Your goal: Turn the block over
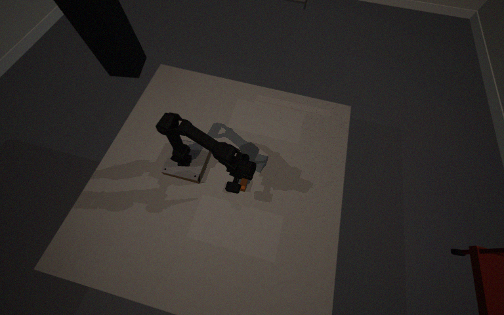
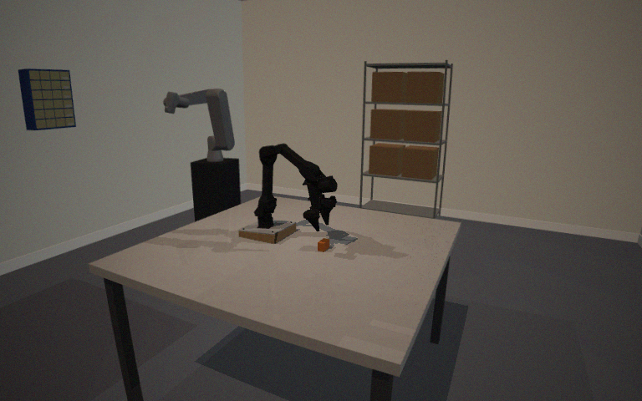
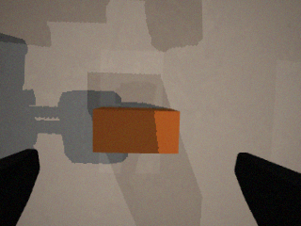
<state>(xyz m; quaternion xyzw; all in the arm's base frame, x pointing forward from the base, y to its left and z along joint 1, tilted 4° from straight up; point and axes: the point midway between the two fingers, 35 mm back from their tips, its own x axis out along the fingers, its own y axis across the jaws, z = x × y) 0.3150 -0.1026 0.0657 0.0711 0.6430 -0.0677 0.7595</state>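
Right now the orange block is 8 cm below my gripper tip.
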